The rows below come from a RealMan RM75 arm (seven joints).
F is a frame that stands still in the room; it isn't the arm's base.
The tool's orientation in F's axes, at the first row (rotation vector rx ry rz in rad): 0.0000, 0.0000, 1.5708
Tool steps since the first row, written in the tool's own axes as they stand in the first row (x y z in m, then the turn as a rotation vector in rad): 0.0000, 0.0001, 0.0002, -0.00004, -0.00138, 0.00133; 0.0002, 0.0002, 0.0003, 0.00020, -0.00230, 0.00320; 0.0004, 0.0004, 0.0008, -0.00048, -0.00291, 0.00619; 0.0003, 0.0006, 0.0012, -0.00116, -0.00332, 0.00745; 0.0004, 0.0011, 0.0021, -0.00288, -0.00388, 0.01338; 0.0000, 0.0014, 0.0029, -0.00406, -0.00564, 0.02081; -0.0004, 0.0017, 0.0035, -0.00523, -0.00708, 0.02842; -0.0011, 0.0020, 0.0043, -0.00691, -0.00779, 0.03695; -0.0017, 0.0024, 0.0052, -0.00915, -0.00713, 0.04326; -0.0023, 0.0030, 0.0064, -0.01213, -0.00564, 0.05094; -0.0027, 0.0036, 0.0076, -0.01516, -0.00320, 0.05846; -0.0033, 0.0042, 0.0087, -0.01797, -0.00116, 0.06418; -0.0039, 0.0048, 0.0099, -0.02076, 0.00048, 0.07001
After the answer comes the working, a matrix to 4 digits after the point.
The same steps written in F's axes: -0.0001, 0.0000, 0.0002, 0.00138, -0.00004, 0.00133; -0.0002, 0.0002, 0.0003, 0.00230, 0.00020, 0.00320; -0.0004, 0.0004, 0.0008, 0.00291, -0.00048, 0.00619; -0.0006, 0.0003, 0.0012, 0.00332, -0.00116, 0.00745; -0.0011, 0.0004, 0.0021, 0.00388, -0.00288, 0.01338; -0.0014, 0.0000, 0.0029, 0.00564, -0.00406, 0.02081; -0.0017, -0.0004, 0.0035, 0.00708, -0.00523, 0.02842; -0.0020, -0.0011, 0.0043, 0.00779, -0.00691, 0.03695; -0.0024, -0.0017, 0.0052, 0.00713, -0.00915, 0.04326; -0.0030, -0.0023, 0.0064, 0.00564, -0.01213, 0.05094; -0.0036, -0.0027, 0.0076, 0.00320, -0.01516, 0.05846; -0.0042, -0.0033, 0.0087, 0.00116, -0.01797, 0.06418; -0.0048, -0.0039, 0.0099, -0.00048, -0.02076, 0.07001
The tool's axes in the first row as the columns of a matrix, in F's axes (rounded; the answer above uses it unrounded):
0.0000, -1.0000, 0.0000
1.0000, 0.0000, 0.0000
0.0000, 0.0000, 1.0000

